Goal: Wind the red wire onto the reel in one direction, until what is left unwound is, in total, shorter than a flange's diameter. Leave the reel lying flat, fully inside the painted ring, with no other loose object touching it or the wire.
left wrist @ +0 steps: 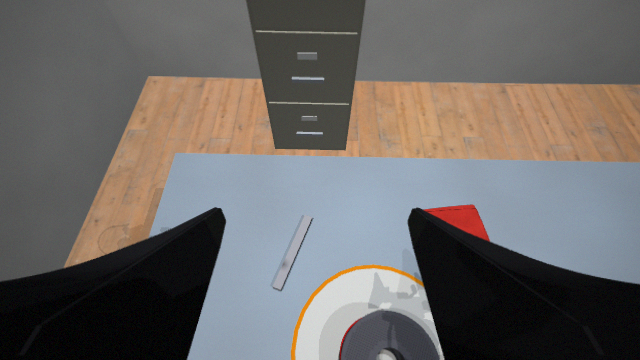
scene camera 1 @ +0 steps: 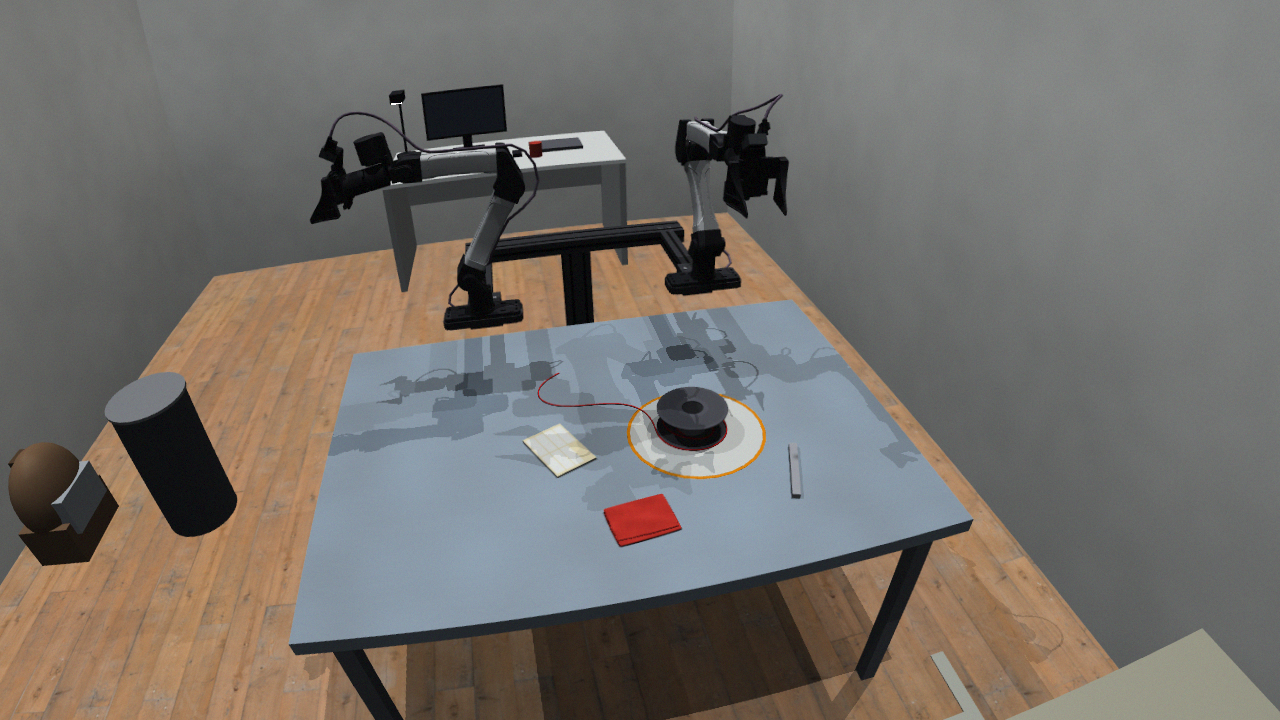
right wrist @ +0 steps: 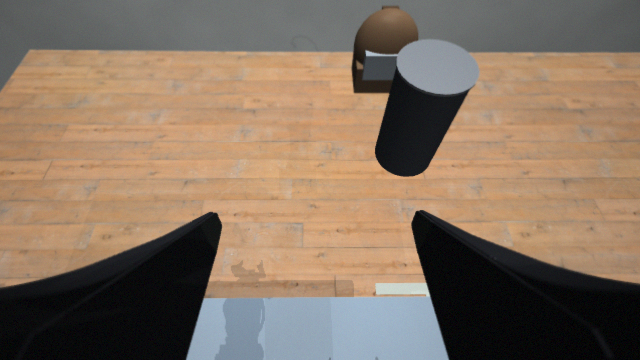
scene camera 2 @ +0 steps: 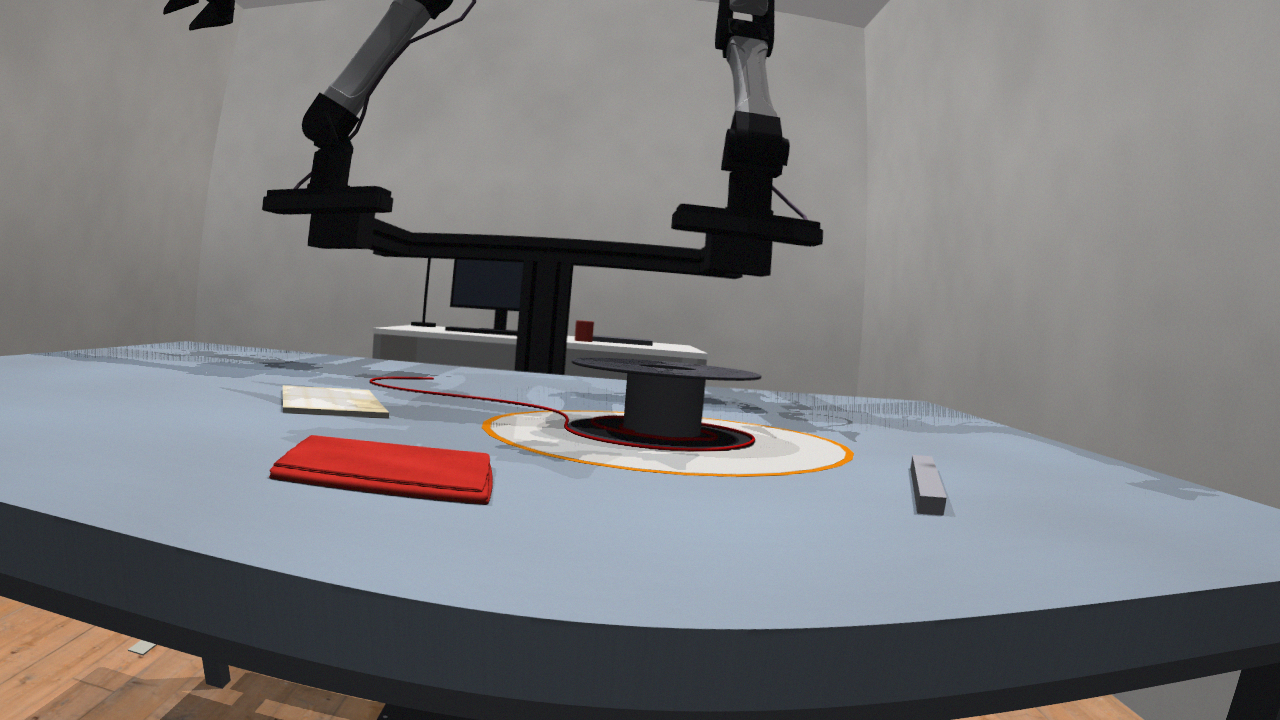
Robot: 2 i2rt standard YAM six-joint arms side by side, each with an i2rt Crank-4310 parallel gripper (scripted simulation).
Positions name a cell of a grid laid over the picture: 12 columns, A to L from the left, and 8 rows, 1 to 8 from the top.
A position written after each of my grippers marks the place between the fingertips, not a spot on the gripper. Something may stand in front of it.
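My left gripper (scene camera 1: H3), in sight. My right gripper (scene camera 1: C3), likewise. Dark reel (scene camera 2: G5), (scene camera 1: G5); out of frame in the right wrist view. Grey bar (scene camera 2: I6), (left wrist: F6); out of frame in the right wrist view. Cream gridded tile (scene camera 2: C5), (scene camera 1: F5). Orange painted ring (scene camera 2: E5).
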